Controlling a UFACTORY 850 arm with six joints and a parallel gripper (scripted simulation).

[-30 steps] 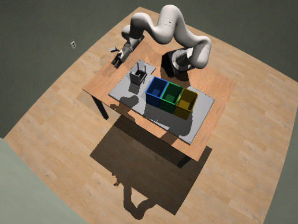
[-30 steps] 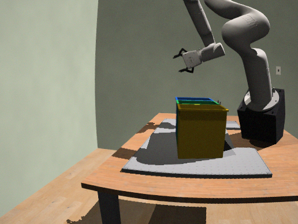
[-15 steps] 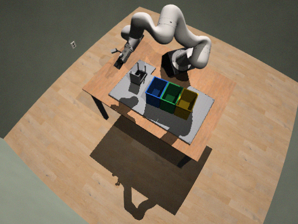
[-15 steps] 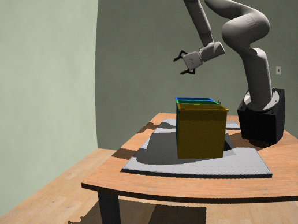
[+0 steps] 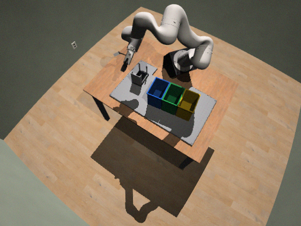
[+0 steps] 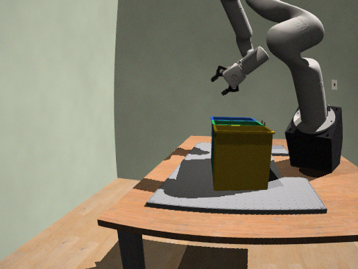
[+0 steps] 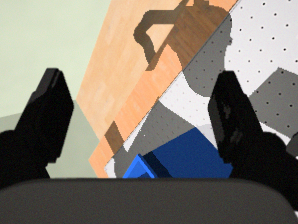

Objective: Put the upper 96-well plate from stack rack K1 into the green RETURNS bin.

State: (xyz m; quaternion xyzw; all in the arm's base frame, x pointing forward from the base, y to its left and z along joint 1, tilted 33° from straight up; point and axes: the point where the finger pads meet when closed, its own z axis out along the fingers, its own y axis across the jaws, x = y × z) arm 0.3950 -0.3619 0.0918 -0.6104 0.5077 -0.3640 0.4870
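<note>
Right now my hand is 170 mm past the 96-well plate, 10 mm to the right of it and 270 mm above it. From my hand the other things lie so: blue bin: 100 mm behind, 260 mm to the left, 220 mm below; yellow bin: 150 mm behind, 520 mm to the left, 220 mm below; green bin: 130 mm behind, 390 mm to the left, 220 mm below.
</note>
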